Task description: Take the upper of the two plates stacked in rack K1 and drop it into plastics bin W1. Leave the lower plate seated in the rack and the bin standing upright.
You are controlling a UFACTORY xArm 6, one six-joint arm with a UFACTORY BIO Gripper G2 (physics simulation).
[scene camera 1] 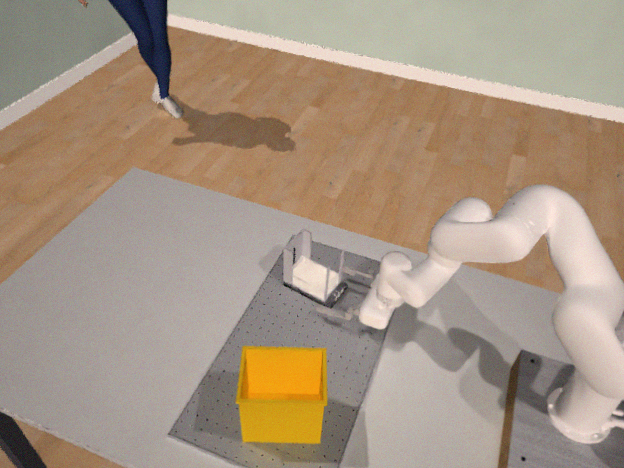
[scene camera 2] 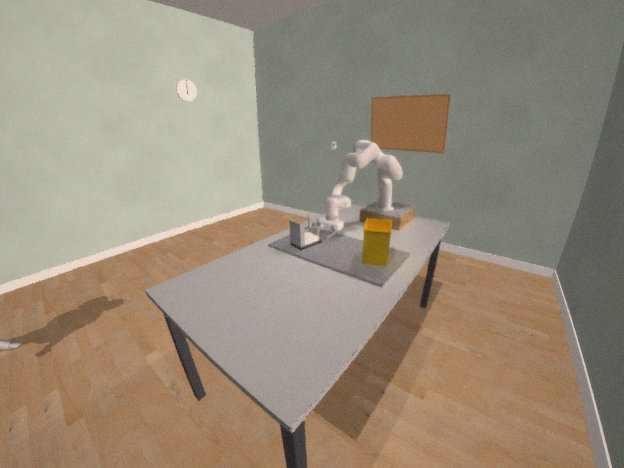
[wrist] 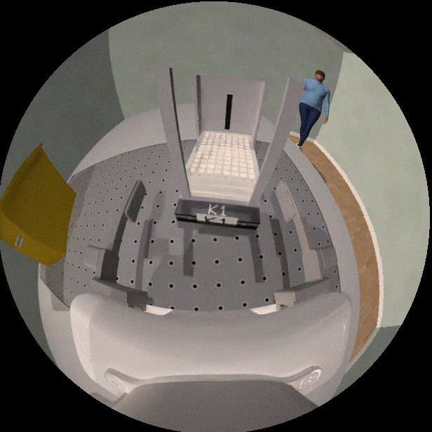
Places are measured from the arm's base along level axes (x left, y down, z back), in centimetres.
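Where they show: hand, its tool point: [scene camera 1: 336, 289] [scene camera 2: 316, 233]; arm's base, origin of its link: [scene camera 1: 577, 415] [scene camera 2: 384, 208].
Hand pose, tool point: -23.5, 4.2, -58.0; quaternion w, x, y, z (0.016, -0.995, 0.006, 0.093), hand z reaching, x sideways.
Note:
Each offset is from my tool point to the centre of the thing, as dx, dy, dz. "*": to the spot under its first point. Level surfaces: height alone.
Rack K1 {-3.0, -3.1, -6.6} [scene camera 1: 288, 264] [scene camera 2: 296, 233] [wrist: 212, 100] stands upright, with a tall back panel, front posts and a black labelled base. A whitish plate with a grid of wells {* -3.8, -0.3, -6.7} [scene camera 1: 316, 273] [wrist: 223, 154] lies flat low between its posts. It is the top of the stack; the seam to the lower plate cannot be made out. My gripper [scene camera 1: 332, 290] [scene camera 2: 315, 231] [wrist: 210, 201] is open and empty. It is low at the rack's label side, with its fingers apart on either side and their tips near the rack's front. Yellow bin W1 {+37.2, -4.8, -4.2} [scene camera 1: 282, 422] [scene camera 2: 376, 249] [wrist: 39, 210] stands upright.
Rack and bin stand on a dark perforated board {dy +4.2} [scene camera 1: 287, 327] [scene camera 2: 338, 255] on the grey table {dy +5.5} [scene camera 1: 120, 282] [scene camera 2: 262, 307]. The rack's slender front posts rise between the fingers in the wrist view. A person [scene camera 1: 153, 45] [wrist: 313, 102] stands on the floor away from the table.

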